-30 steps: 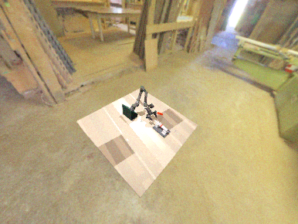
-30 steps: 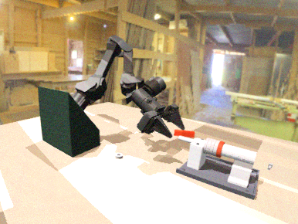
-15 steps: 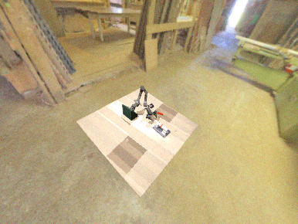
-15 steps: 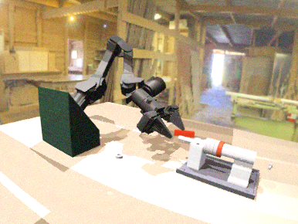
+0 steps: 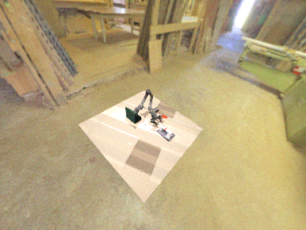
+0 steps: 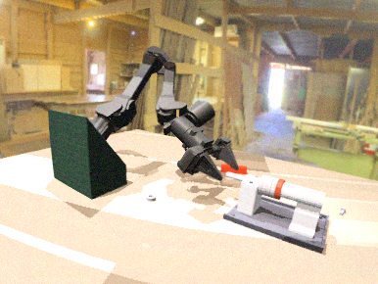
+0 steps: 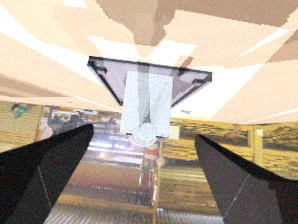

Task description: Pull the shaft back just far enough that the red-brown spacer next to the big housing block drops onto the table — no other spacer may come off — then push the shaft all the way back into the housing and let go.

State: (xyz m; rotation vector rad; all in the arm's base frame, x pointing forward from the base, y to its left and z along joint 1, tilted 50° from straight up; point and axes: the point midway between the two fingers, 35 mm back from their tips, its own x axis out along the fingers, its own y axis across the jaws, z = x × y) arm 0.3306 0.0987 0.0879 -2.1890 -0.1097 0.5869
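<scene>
My gripper tip is now 80 mm short of the thin shaft and 10 mm to the left of it. Also, from my gripper tip: red-brown spacer 130 mm ahead, 10 mm to the right.
</scene>
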